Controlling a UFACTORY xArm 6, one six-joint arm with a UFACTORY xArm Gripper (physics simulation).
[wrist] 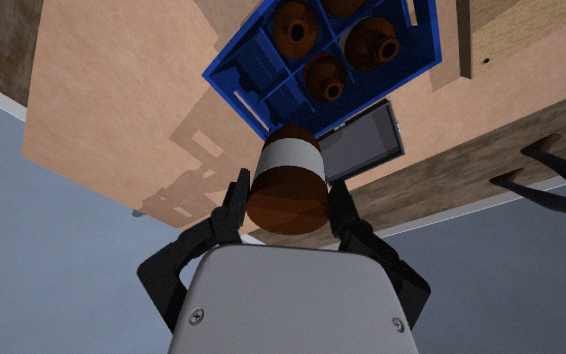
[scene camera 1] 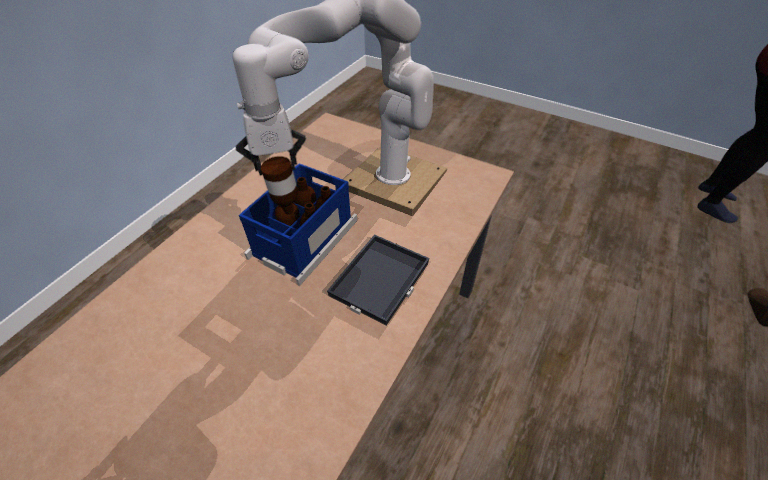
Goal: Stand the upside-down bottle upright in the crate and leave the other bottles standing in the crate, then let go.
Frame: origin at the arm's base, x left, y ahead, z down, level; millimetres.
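Seen in the pictures: gripper, between the fingertips: (wrist: 290,185) (scene camera 1: 277,169); arm's base, origin of its link: (scene camera 1: 393,174).
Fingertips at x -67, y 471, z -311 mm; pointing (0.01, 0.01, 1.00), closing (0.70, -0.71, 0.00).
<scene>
Offsets run from my fingertips to a thing's top centre. "pt": to the spot under its first point.
My gripper (scene camera 1: 277,165) (wrist: 290,185) is shut on the upside-down brown bottle @(dx +11, dy +7, dz -24 mm) (scene camera 1: 280,185) (wrist: 293,154), a finger on each side near its base. The bottle has a white label band; its base faces up towards the gripper, and its neck end is hidden. It is raised over the blue crate @(dx -31, dy -70, dz +160 mm) (scene camera 1: 266,247) (wrist: 428,46). In the crate, several brown bottles stand with their necks up; one @(dx -77, dy -68, dz +172 mm) (scene camera 1: 286,214) (wrist: 285,44), a smaller one @(dx +14, dy -74, dz +172 mm) (wrist: 320,75) and a wider one @(dx +10, dy -157, dz +172 mm) (wrist: 360,49) show. Empty compartments show in the wrist view.
Light strips @(pt dx +73, dy -64, dz +310 mm) (scene camera 1: 328,247) border the crate's foot. A dark shallow tray @(pt dx +262, dy -85, dz +330 mm) (scene camera 1: 385,271) (wrist: 360,145) lies beside the crate. The robot's base stands on a wooden board (scene camera 1: 419,195) (wrist: 505,45) behind the crate. A person's legs (scene camera 1: 736,164) show at the far right, away from the table.
</scene>
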